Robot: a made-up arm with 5 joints.
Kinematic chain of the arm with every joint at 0, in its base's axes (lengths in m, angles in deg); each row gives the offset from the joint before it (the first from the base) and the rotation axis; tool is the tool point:
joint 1: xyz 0 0 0.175 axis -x
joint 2: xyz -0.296 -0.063 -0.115 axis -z
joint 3: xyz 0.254 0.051 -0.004 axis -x
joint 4: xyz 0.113 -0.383 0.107 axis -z
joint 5: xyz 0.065 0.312 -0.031 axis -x
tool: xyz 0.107 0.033 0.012
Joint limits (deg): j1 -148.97..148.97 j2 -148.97..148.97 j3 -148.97..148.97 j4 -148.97..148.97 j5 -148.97..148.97
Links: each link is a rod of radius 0.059 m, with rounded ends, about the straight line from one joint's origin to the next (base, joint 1, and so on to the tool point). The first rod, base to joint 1, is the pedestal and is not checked.
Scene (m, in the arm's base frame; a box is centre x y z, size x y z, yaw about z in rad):
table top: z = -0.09
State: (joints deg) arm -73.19 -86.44 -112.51 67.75 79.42
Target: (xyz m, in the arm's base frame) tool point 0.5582 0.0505 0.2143
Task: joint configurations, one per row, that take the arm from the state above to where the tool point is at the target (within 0.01 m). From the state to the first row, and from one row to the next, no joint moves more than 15 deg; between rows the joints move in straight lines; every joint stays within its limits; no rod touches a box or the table.
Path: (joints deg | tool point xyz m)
1: -74.19 -81.07 -98.09 70.70 78.89 | -0.2479 0.7199 0.6716
2: -75.19 -75.71 -83.67 73.65 78.37 | -0.0716 0.7099 0.6449
3: -76.19 -70.34 -69.25 76.60 77.84 | 0.0999 0.6657 0.5975
4: -77.19 -64.98 -54.83 79.55 77.31 | 0.2551 0.5883 0.5318
5: -78.19 -59.61 -40.41 82.50 76.79 | 0.3844 0.4813 0.4525
6: -79.19 -54.25 -25.99 85.45 76.26 | 0.4800 0.3507 0.3672
7: -80.19 -48.88 -11.57 88.40 75.74 | 0.5380 0.2041 0.2845
8: -81.19 -43.52 2.85 91.35 75.21 | 0.5582 0.0505 0.2143

